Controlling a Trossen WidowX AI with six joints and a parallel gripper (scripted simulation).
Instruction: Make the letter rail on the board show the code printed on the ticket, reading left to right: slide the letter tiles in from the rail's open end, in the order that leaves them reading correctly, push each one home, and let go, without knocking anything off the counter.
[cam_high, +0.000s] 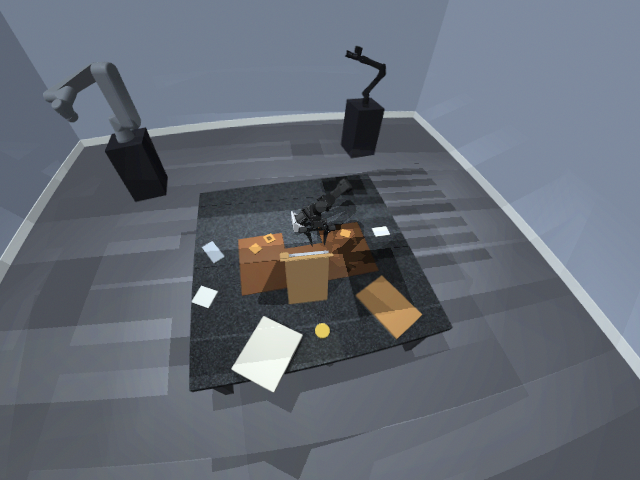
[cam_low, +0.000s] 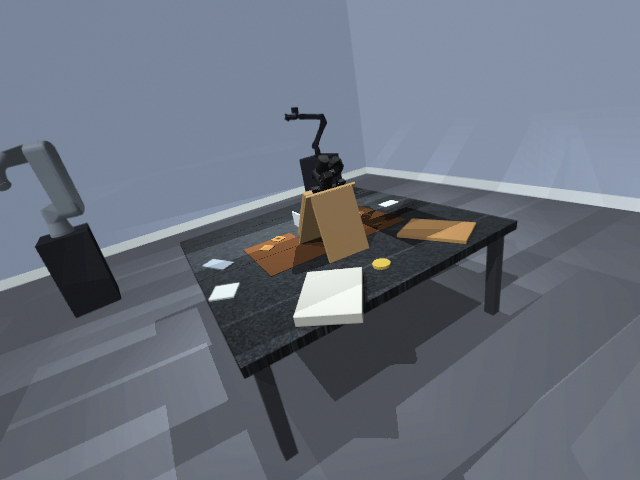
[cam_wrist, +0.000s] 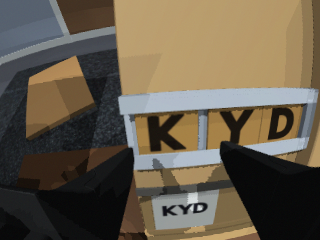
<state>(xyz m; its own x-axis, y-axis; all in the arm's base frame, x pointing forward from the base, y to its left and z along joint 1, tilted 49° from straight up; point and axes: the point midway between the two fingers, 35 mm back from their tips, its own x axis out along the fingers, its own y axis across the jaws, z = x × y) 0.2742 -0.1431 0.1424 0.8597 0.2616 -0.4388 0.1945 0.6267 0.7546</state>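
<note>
My gripper tip is now 40 mm past the white ticket, 10 mm to the left of it and 110 mm above it. Round my gripper tip: white box 390 mm ahead, 370 mm to the right, 170 mm below; then brown mat 120 mm behind, 30 mm to the right, 190 mm below; then flat tan slab 360 mm ahead, 270 mm to the left, 180 mm below.
</note>
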